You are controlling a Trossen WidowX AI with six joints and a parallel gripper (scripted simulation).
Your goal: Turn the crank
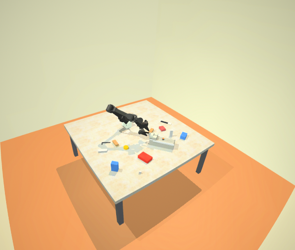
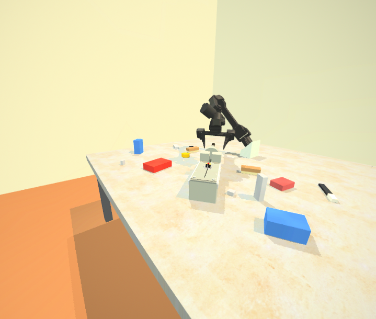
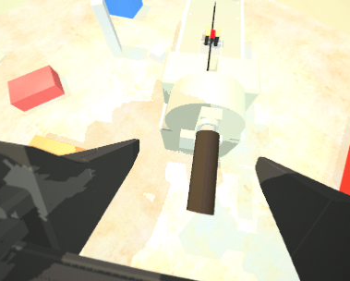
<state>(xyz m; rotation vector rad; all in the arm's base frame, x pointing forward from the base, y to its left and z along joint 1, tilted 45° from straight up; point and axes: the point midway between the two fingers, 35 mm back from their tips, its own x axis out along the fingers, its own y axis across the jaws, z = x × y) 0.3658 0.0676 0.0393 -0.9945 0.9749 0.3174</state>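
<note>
My gripper tip is now right at the crank. The rest, counted from my gripper tip: brown crank handle: 10 mm to the right, 10 mm behind, 10 mm above; then red pointer: 130 mm ahead, 100 mm to the left, 30 mm below; then yellow disc: 260 mm to the right, 100 mm below, 30 mm behind.
</note>
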